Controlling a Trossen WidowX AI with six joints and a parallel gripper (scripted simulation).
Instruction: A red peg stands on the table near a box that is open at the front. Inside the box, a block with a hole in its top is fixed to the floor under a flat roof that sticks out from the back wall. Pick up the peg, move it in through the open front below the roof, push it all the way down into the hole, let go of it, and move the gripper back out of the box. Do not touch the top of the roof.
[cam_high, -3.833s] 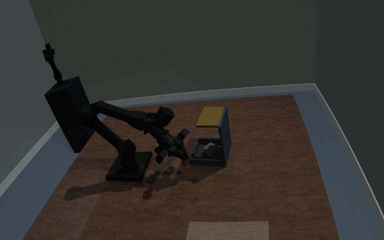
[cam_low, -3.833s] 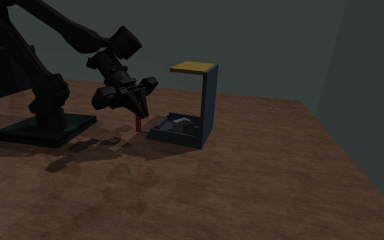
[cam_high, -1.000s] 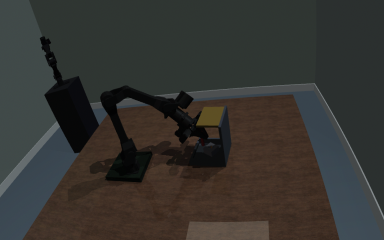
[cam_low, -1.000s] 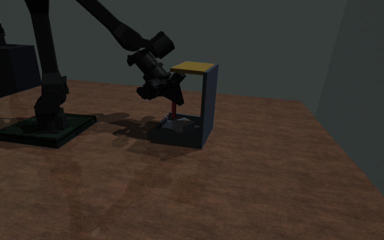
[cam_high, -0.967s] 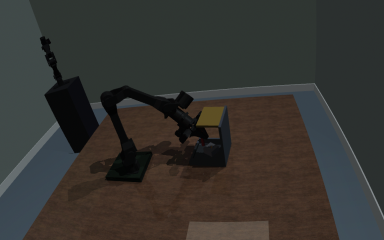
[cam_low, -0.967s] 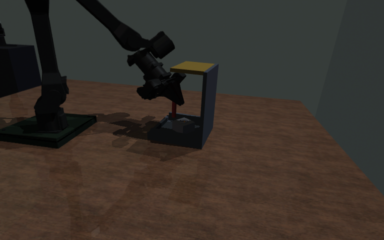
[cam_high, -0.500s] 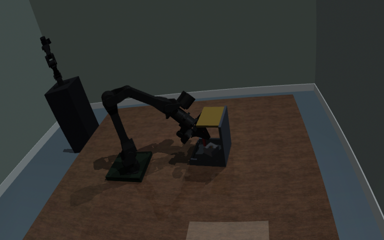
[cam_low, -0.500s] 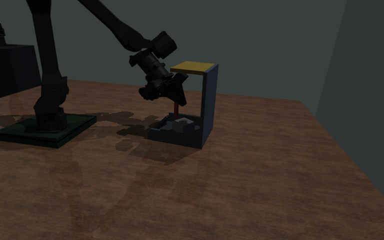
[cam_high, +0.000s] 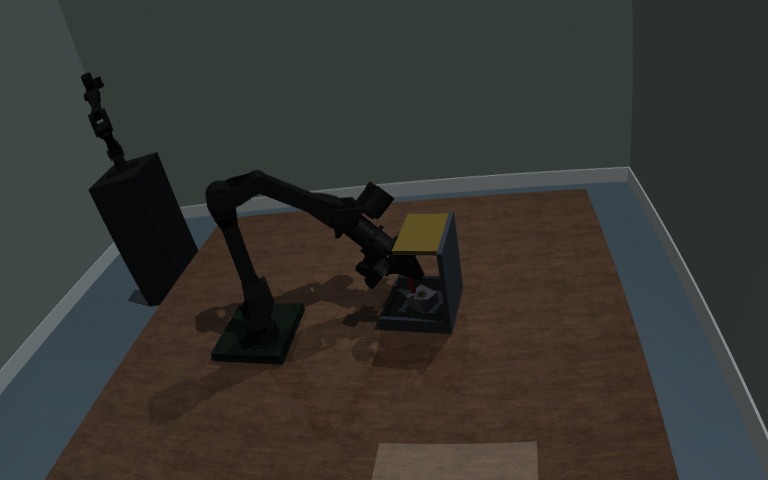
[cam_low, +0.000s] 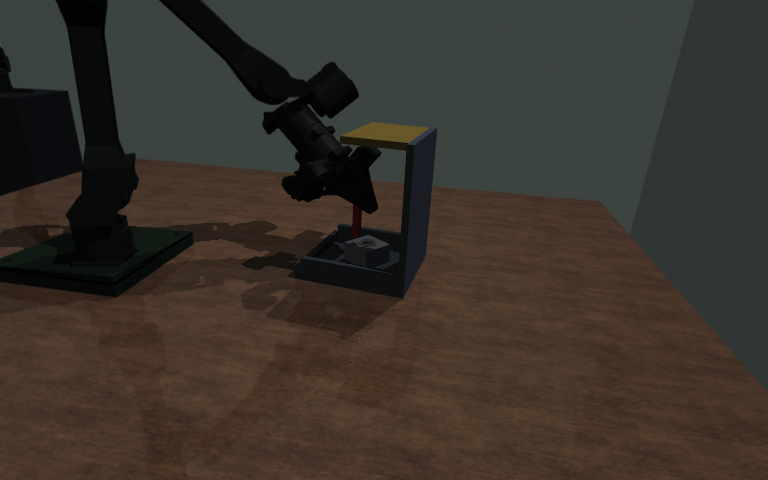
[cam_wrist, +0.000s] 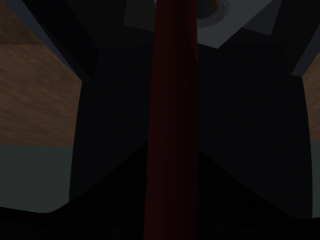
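The back wall lies 6 cm ahead of my gripper tip, 2 cm to the right of it and 2 cm above it. Round my gripper tip: yellow roof (12 cm above, 2 cm ahead); red peg (3 cm behind, 1 cm to the left, 1 cm below).
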